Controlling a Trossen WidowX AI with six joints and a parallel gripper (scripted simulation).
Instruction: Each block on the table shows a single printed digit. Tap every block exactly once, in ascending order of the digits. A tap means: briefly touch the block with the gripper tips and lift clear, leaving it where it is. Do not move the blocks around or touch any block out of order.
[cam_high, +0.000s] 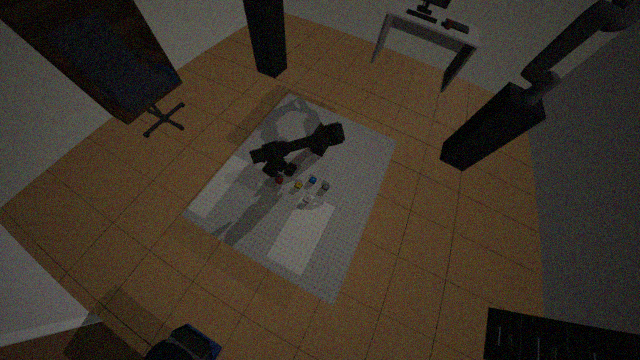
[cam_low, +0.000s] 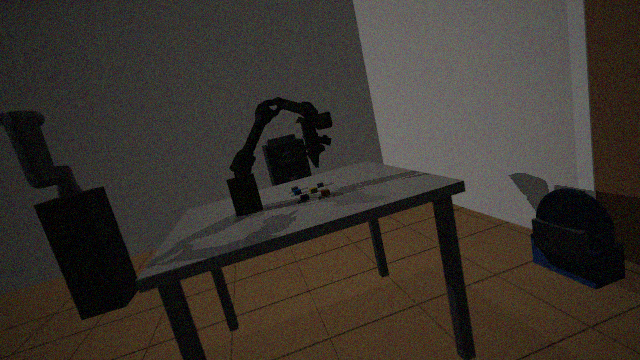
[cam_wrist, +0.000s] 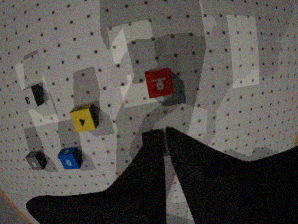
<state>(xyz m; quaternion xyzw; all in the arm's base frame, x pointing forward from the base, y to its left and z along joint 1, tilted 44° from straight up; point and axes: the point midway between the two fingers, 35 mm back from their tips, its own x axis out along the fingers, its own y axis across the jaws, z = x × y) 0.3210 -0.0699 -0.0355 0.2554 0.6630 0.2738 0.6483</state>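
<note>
The red block is 10 mm ahead of my gripper tip, 10 mm to the right of it and 110 mm below it. The rest, counted from my gripper tip: blue block 100 mm behind, 150 mm to the left, 110 mm below; then black block 80 mm behind, 10 mm to the left, 110 mm below; then yellow block 30 mm behind, 100 mm to the left, 110 mm below.
</note>
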